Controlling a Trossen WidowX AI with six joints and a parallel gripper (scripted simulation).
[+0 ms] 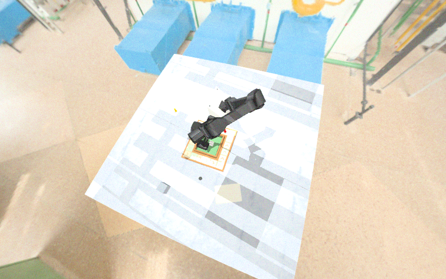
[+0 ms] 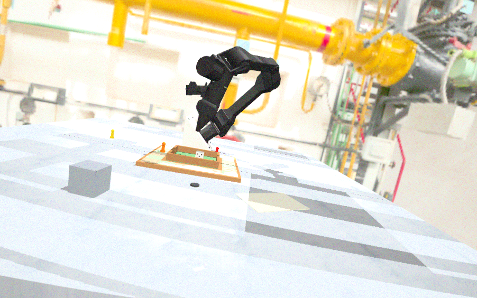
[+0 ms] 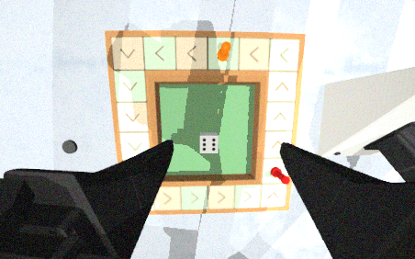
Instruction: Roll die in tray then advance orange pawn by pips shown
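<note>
My gripper tip is 10 mm past the orange pawn, 110 mm to the left of it and 80 mm above it. Also, from my gripper tip: red pawn: 100 mm behind, 70 mm to the left, 80 mm below; white die: 10 mm ahead, 20 mm to the left, 80 mm below; yellow pawn: 150 mm behind, 340 mm to the right, 100 mm below.
</note>
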